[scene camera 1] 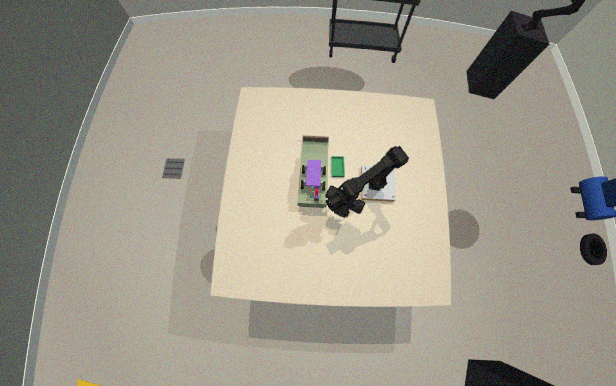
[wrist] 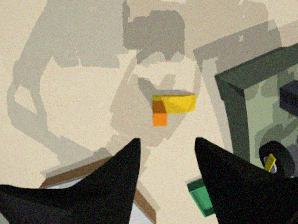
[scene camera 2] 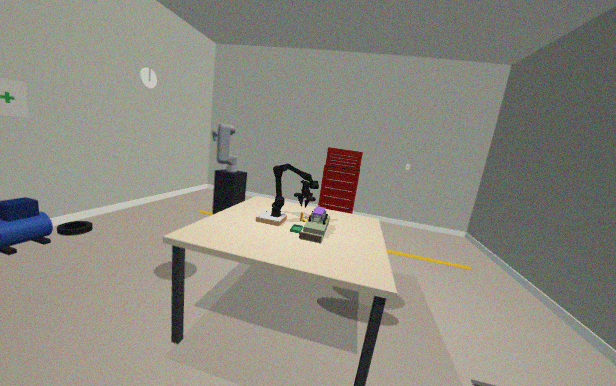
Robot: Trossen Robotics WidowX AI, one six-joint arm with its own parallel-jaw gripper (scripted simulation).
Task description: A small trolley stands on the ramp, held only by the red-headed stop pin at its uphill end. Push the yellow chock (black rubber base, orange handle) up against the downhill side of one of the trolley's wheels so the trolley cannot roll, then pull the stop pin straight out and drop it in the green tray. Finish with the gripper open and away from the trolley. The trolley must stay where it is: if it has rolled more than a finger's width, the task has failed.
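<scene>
My gripper (wrist: 168, 143) in sight. Yellow chock (wrist: 161, 104) visible too.
</scene>
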